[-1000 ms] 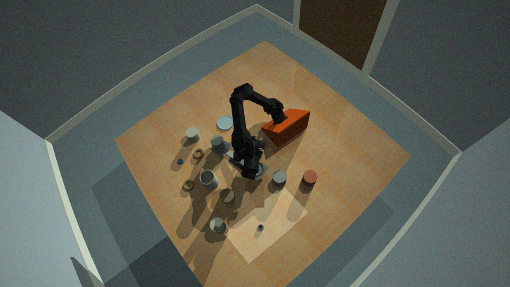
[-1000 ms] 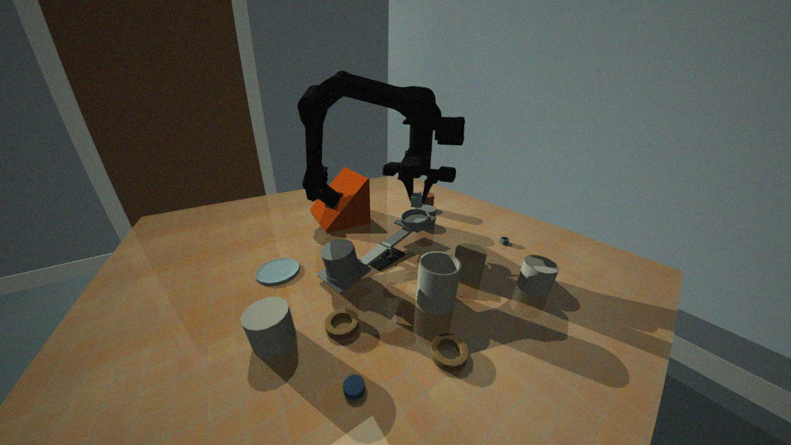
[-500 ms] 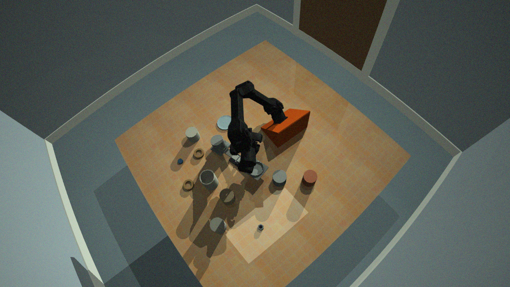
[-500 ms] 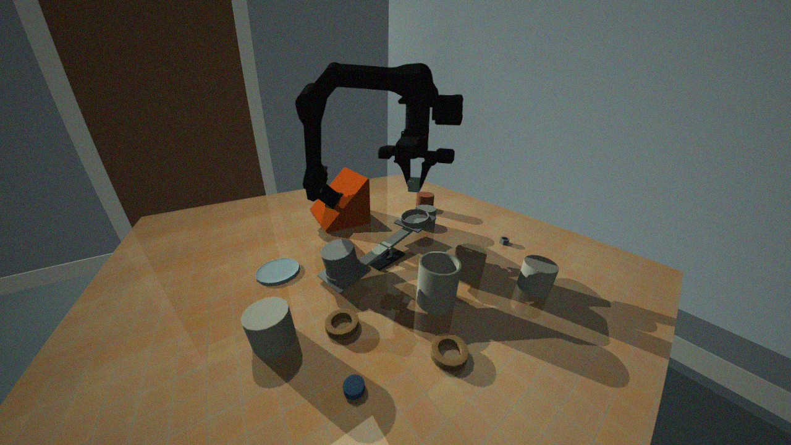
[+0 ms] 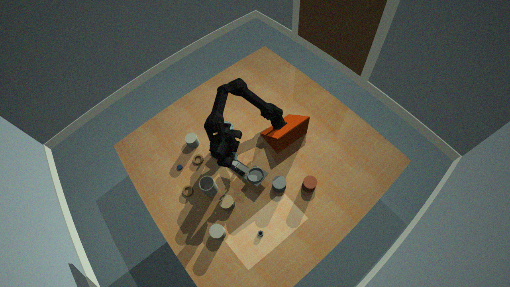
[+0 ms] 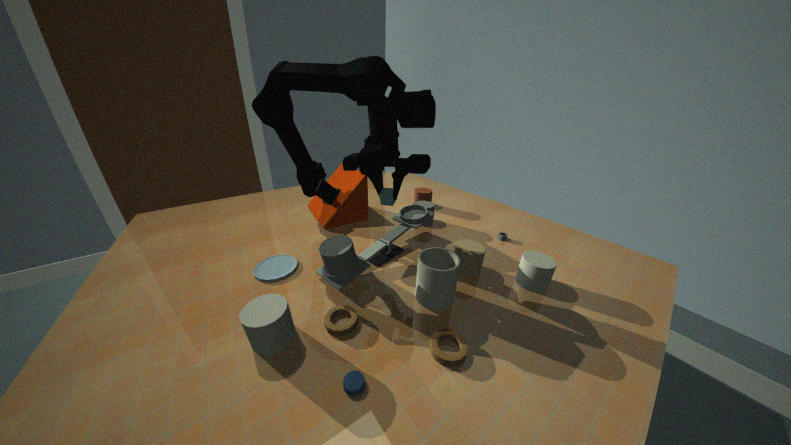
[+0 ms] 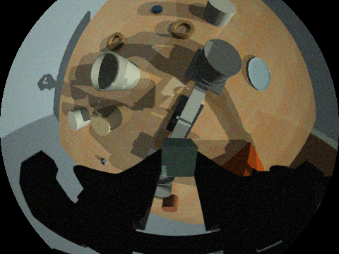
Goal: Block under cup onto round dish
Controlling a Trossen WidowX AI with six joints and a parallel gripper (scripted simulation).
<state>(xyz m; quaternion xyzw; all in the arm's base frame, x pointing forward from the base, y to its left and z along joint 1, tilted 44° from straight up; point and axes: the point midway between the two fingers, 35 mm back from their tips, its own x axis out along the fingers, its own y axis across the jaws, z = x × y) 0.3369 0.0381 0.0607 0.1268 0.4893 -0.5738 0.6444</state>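
Now: the pale blue round dish 13 cm behind my gripper tip, 25 cm to the right of it and 15 cm below it. Round my gripper tip: balance: 1 cm behind, 1 cm to the right, 12 cm below; open-topped cup: 18 cm ahead, 2 cm to the right, 12 cm below; pale green block: 1 cm above.
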